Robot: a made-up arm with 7 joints. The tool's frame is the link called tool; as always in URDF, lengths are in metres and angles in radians. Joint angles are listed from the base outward.
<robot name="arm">
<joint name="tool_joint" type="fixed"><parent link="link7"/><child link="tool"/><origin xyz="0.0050 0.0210 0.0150" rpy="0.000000 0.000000 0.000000"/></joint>
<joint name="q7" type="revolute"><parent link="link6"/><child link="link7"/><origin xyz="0.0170 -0.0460 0.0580" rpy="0.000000 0.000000 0.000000"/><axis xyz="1 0 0"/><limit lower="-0.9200" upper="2.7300"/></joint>
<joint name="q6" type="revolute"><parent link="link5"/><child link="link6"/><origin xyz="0.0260 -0.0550 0.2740" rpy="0.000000 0.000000 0.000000"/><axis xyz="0 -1 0"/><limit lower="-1.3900" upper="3.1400"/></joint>
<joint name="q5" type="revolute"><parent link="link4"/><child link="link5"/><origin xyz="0.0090 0.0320 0.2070" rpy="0.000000 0.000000 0.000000"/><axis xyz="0 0 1"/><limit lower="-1.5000" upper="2.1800"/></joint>
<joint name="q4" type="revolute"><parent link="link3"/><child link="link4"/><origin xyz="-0.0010 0.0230 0.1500" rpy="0.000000 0.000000 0.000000"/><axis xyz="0 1 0"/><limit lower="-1.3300" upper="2.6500"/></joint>
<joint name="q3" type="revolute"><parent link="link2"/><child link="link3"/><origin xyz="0.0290 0.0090 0.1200" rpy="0.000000 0.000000 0.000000"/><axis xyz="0 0 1"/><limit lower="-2.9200" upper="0.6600"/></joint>
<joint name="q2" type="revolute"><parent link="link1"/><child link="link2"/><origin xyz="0.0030 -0.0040 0.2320" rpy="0.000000 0.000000 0.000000"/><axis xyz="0 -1 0"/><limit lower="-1.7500" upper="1.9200"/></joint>
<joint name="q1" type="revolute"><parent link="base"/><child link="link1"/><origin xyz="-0.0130 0.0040 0.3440" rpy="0.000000 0.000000 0.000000"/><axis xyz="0 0 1"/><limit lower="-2.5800" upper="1.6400"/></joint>
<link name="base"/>
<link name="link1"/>
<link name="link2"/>
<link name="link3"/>
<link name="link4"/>
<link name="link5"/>
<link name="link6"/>
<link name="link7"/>
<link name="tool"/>
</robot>
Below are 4 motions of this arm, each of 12 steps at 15 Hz.
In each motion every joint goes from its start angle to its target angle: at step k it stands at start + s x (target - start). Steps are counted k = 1, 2, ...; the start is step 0. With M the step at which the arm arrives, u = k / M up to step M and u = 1 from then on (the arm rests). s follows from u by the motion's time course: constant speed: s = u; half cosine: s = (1 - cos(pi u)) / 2; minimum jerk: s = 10 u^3 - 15 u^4 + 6 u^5.
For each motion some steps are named. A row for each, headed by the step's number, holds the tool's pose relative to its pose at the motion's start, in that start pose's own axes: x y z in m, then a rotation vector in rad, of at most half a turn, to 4 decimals.
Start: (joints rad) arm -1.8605 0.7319 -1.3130 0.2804 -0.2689 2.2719 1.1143
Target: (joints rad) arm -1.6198 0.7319 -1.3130 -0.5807 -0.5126 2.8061 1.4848
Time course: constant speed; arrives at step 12
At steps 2, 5, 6, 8, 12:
2: 0.0147 0.0308 0.0328 0.0311 -0.0999 0.1760
5: 0.0235 0.0750 0.0854 0.0600 -0.2329 0.4434
6: 0.0230 0.0890 0.1035 0.0638 -0.2723 0.5331
8: 0.0173 0.1156 0.1400 0.0613 -0.3427 0.7124
12: -0.0123 0.1635 0.2119 0.0094 -0.4457 1.0661

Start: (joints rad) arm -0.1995 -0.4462 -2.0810 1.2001 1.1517 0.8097 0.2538
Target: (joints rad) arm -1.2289 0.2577 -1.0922 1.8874 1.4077 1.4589 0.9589
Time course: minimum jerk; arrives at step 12
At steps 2, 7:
2: 0.0066 -0.0290 0.0036 0.0742 -0.0107 -0.0160
7: -0.0257 -0.3771 -0.0578 1.2782 -0.3721 -0.1247

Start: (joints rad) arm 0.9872 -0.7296 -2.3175 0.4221 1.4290 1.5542 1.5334
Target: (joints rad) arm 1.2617 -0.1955 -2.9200 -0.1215 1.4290 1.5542 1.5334
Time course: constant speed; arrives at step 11
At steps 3, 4, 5, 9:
3: 0.0037 0.1264 -0.0009 -0.0541 0.0409 0.1701
4: 0.0007 0.1638 0.0014 -0.0769 0.0494 0.2192
5: -0.0037 0.1985 0.0049 -0.1018 0.0555 0.2642
9: -0.0283 0.3071 0.0285 -0.2164 0.0595 0.3977

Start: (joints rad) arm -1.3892 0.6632 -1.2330 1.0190 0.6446 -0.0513 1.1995
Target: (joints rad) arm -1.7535 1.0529 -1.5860 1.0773 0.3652 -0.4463 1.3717
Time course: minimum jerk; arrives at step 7
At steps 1, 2, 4, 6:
1: -0.0105 -0.0039 0.0054 0.0136 -0.0095 0.0025
2: -0.0652 -0.0276 0.0318 0.0867 -0.0557 0.0165
4: -0.2655 -0.1726 0.1051 0.4113 -0.1773 0.0840
6: -0.3742 -0.3137 0.1268 0.6557 -0.1933 0.1408

